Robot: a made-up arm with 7 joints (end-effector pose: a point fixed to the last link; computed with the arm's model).
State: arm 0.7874 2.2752 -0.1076 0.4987 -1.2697 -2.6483 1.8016
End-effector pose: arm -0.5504 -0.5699 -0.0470 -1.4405 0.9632 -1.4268
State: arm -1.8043 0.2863 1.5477 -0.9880 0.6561 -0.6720 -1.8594
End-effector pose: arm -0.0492 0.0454 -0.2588 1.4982 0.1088 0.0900
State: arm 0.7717 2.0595 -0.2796 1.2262 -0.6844 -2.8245 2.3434
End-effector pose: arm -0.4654 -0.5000 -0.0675 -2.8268 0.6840 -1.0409
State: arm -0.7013 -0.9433 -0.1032 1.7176 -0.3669 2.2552 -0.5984
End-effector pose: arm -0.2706 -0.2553 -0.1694 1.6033 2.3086 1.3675
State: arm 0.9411 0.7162 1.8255 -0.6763 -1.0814 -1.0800 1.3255
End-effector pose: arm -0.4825 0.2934 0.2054 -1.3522 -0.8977 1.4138
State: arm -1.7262 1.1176 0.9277 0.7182 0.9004 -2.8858 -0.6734
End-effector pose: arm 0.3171 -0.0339 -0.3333 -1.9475 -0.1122 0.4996
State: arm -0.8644 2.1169 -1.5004 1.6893 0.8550 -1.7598 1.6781
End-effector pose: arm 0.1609 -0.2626 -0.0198 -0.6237 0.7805 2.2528
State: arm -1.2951 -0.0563 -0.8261 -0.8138 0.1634 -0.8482 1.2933
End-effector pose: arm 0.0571 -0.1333 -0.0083 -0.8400 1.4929 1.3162
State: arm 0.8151 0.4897 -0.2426 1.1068 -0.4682 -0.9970 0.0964
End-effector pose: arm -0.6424 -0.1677 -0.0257 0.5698 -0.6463 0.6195
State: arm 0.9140 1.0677 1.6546 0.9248 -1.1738 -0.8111 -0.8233
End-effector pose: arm -0.5448 0.3569 0.0483 -0.3815 0.7671 -0.2391
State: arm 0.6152 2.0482 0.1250 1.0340 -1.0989 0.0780 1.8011
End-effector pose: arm -0.8264 -0.4255 -0.0637 0.2113 -1.5633 -0.2580
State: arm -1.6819 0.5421 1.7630 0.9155 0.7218 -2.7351 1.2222
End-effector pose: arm -0.2733 0.1292 -0.2833 0.2569 -2.4649 1.0403
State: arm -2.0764 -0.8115 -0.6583 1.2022 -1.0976 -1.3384 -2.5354
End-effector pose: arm 0.0007 -0.0400 0.1122 -1.2838 -2.5018 0.5494
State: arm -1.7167 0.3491 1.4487 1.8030 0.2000 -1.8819 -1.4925
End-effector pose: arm -0.2380 0.0997 -0.4600 -1.1627 -0.4686 1.5993
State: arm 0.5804 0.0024 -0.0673 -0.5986 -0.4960 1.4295 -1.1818
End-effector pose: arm -0.4357 -0.1756 0.0248 1.9010 -1.0664 -0.1893
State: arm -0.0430 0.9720 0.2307 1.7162 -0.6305 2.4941 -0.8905
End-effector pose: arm -0.4356 -0.1616 -0.3621 2.3926 1.5066 -1.1017
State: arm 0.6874 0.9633 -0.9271 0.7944 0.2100 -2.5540 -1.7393
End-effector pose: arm -0.2939 -0.3192 -0.3786 -2.5560 -0.1671 1.3837
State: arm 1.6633 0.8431 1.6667 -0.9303 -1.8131 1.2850 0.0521
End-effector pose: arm -0.3003 0.2611 0.3849 -0.3605 0.1631 -0.1501
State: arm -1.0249 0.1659 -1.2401 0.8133 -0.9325 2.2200 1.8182
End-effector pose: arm 0.1895 -0.3616 0.0537 1.3208 -0.7044 -0.0608
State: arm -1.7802 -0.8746 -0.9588 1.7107 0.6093 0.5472 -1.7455
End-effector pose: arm 0.0312 -0.1813 -0.0232 -1.1394 -0.1216 1.6477
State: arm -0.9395 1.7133 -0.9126 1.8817 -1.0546 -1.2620 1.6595
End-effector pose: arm 0.0583 -0.5377 -0.0457 1.0293 -1.6535 1.8586
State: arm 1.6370 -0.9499 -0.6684 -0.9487 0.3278 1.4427 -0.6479
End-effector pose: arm -0.4012 -0.3514 0.0502 -1.0212 1.4599 2.3937
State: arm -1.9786 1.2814 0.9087 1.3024 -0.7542 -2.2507 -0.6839
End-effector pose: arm 0.4496 -0.0045 -0.1580 -1.9762 -1.5992 -0.7464
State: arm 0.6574 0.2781 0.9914 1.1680 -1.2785 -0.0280 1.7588
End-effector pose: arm -0.5881 0.0605 0.4141 -0.4819 -0.9252 -2.3747
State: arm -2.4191 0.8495 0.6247 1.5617 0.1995 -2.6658 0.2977
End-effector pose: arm 0.3649 -0.0781 -0.0406 1.9994 1.3882 -0.8312
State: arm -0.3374 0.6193 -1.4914 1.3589 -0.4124 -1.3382 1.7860
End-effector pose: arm 0.1860 -0.3703 -0.1456 -1.6285 1.4482 -1.4471
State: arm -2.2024 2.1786 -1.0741 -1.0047 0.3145 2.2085 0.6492
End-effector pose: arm 0.0130 -0.3715 0.3434 1.4762 -2.0032 1.0317
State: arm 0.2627 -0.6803 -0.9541 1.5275 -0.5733 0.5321 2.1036
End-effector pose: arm -0.3111 -0.3225 -0.3046 1.6451 -0.6278 -1.7930
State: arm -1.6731 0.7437 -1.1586 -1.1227 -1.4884 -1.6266 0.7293
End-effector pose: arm 0.0613 -0.1628 0.3208 -0.1649 -0.2427 0.9968
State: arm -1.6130 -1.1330 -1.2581 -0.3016 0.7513 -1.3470 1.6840
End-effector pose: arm -0.0657 -0.2681 0.1486 -1.3275 1.0408 1.1421
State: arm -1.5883 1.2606 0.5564 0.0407 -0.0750 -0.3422 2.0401
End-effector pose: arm 0.3580 -0.0394 -0.3654 0.1491 1.4296 0.8852
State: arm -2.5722 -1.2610 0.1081 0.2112 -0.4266 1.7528 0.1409
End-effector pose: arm 0.0875 -0.3492 -0.0149 1.5378 1.2165 1.8221
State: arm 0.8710 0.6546 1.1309 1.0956 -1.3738 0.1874 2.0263
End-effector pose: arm -0.5730 0.2220 0.4027 -1.0857 -1.2051 -2.1999
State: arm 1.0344 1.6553 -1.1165 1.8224 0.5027 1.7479 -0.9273
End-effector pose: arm -0.5402 -0.3666 -0.2640 -0.8409 1.9607 -0.3402
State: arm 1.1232 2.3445 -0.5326 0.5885 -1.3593 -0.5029 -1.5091
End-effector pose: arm -0.6499 -0.5622 -0.0583 -0.1576 0.8467 2.6512
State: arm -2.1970 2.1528 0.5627 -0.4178 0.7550 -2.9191 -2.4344
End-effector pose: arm 0.4052 -0.3752 -0.0447 1.0650 1.1032 -1.6340
